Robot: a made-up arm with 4 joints. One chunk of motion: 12 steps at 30 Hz.
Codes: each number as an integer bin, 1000 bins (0 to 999) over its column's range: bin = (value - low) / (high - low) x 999, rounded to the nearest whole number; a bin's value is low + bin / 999 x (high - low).
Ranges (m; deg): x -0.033..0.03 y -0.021..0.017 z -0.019..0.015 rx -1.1..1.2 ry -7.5..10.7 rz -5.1..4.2
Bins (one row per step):
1: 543 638 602 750 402 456
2: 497 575 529 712 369 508
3: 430 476 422 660 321 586
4: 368 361 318 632 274 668
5: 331 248 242 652 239 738
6: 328 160 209 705 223 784
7: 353 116 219 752 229 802
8: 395 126 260 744 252 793
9: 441 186 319 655 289 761
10: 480 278 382 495 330 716
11: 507 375 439 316 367 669
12: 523 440 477 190 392 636
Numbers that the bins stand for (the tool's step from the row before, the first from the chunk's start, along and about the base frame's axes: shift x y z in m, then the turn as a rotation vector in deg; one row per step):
1: 0.00124 0.00327 0.00149 0.627 -0.176 -0.855
2: -0.00166 0.00087 -0.00100 0.539 -0.777 -0.371
3: -0.00588 -0.00289 -0.00464 0.420 -1.652 0.355
4: -0.00979 -0.00727 -0.00818 0.355 -2.508 1.119
5: -0.01213 -0.01157 -0.01076 0.401 -3.146 1.770
6: -0.01232 -0.01491 -0.01189 0.523 -3.437 2.198
7: -0.01074 -0.01659 -0.01155 0.631 -3.328 2.366
8: -0.00809 -0.01621 -0.01015 0.613 -2.909 2.282
9: -0.00519 -0.01392 -0.00814 0.408 -2.235 1.984
10: -0.00273 -0.01043 -0.00600 0.040 -1.488 1.565
11: -0.00103 -0.00674 -0.00406 -0.372 -0.814 1.128
12: -0.00002 -0.00426 -0.00277 -0.663 -0.358 0.821

